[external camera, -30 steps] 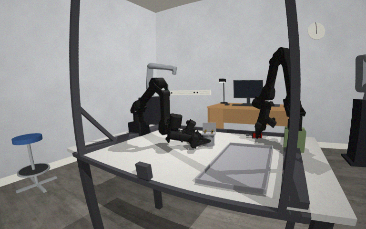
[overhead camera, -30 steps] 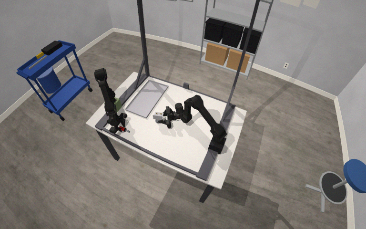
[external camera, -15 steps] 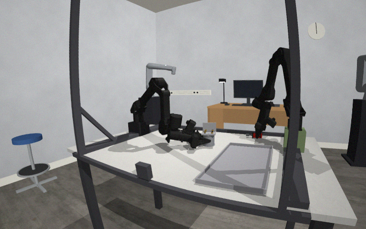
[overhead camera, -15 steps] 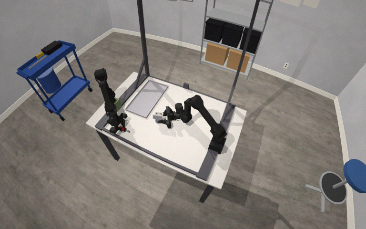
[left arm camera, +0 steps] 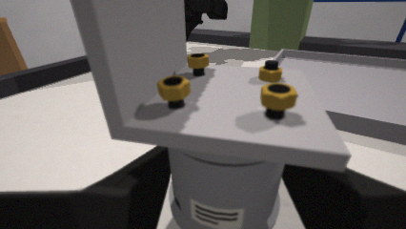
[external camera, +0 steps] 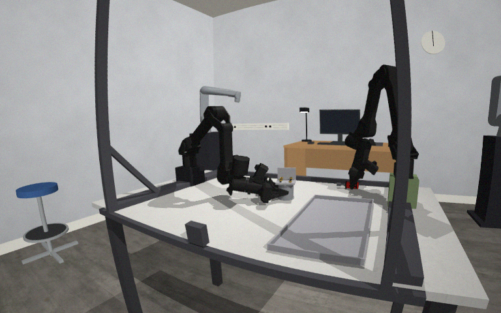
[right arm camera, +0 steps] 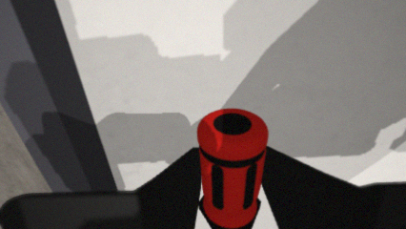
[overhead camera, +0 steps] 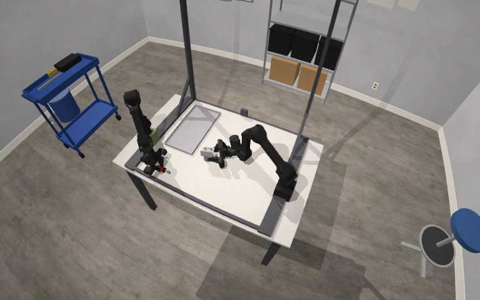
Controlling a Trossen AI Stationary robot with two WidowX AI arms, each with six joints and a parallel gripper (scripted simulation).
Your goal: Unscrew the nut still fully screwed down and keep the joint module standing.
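Note:
My right hand is 3 cm to the right of the red-handled nut driver and 2 cm above it. Round my right hand: l-shaped bracket 20 cm behind, 24 cm to the left, 4 cm above; grey joint module 21 cm behind, 24 cm to the left; dark table-edge rail 9 cm ahead, 26 cm to the left, 2 cm below.
Right now my left hand is 30 mm to the left of the grey joint module and 10 mm short of it. Also, from my left hand: l-shaped bracket: 40 mm above, 30 mm to the right, 10 mm ahead; then dark table-edge rail: 300 mm ahead, 20 mm below; then shallow grey tray: 240 mm to the right, 170 mm behind, 30 mm below.

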